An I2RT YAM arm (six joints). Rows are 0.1 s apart.
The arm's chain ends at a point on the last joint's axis. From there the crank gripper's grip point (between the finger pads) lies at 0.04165 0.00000 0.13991 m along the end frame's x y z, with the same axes.
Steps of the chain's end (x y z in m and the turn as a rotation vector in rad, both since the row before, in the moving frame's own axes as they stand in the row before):
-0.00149, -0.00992, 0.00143, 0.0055, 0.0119, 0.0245
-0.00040, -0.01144, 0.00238, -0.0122, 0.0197, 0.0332
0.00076, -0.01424, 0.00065, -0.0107, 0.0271, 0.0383
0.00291, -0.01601, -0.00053, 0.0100, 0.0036, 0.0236
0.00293, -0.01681, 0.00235, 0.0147, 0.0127, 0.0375
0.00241, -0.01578, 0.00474, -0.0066, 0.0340, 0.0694
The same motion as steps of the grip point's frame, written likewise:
0.00017, -0.00965, 0.00093, 0.0055, 0.0119, 0.0245
0.00230, -0.00831, 0.00151, -0.0122, 0.0197, 0.0332
0.00448, -0.01108, -0.00055, -0.0107, 0.0271, 0.0383
0.00342, -0.01642, -0.00068, 0.0100, 0.0036, 0.0236
0.00471, -0.01727, 0.00181, 0.0147, 0.0127, 0.0375
0.00701, -0.01181, 0.00323, -0.0066, 0.0340, 0.0694

